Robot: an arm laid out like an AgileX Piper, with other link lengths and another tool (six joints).
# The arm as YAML. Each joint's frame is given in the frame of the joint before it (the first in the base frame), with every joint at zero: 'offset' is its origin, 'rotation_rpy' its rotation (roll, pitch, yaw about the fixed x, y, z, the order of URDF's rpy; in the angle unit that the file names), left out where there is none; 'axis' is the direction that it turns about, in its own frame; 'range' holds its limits. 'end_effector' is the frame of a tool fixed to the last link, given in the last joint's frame.
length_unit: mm
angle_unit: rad
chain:
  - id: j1
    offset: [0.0, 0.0, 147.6]
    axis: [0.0, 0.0, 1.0]
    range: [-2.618, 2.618]
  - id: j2
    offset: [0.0, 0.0, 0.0]
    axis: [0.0, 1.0, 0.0]
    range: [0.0, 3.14]
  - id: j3
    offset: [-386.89, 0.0, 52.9]
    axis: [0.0, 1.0, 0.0]
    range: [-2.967, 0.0]
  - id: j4
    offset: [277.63, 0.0, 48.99]
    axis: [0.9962, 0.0, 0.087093]
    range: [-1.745, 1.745]
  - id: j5
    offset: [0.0, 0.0, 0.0]
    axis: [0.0, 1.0, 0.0]
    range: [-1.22, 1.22]
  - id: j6
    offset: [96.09, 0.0, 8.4]
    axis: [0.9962, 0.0, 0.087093]
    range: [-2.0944, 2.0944]
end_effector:
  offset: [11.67, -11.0, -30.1]
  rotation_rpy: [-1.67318, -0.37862, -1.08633]
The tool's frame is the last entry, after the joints.
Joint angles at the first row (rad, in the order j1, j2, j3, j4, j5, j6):
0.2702 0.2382 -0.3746 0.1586 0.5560 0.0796
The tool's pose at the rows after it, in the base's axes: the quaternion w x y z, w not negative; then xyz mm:
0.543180 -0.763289 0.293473 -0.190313 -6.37 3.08 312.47
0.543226 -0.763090 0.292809 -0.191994 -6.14 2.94 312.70
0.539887 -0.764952 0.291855 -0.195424 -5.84 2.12 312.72
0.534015 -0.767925 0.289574 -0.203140 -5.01 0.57 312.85
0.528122 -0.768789 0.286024 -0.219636 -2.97 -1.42 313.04
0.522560 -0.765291 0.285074 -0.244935 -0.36 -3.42 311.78
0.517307 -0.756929 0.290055 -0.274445 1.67 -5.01 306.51
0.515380 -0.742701 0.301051 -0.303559 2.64 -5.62 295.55
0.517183 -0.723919 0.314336 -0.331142 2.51 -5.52 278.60
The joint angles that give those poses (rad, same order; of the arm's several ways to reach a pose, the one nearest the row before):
0.2702 0.2376 -0.3745 0.1598 0.5484 0.0796
0.2701 0.2375 -0.3744 0.1578 0.5454 0.0796
0.2702 0.2375 -0.3743 0.1473 0.5443 0.0796
0.2700 0.2375 -0.3735 0.1271 0.5388 0.0797
0.2647 0.2366 -0.3681 0.0989 0.5153 0.0797
0.2448 0.2320 -0.3538 0.0688 0.4735 0.0796
0.2067 0.2201 -0.3252 0.0450 0.4196 0.0797
0.1546 0.1989 -0.2784 0.0379 0.3550 0.0802
0.0982 0.1665 -0.2133 0.0456 0.2812 0.0805

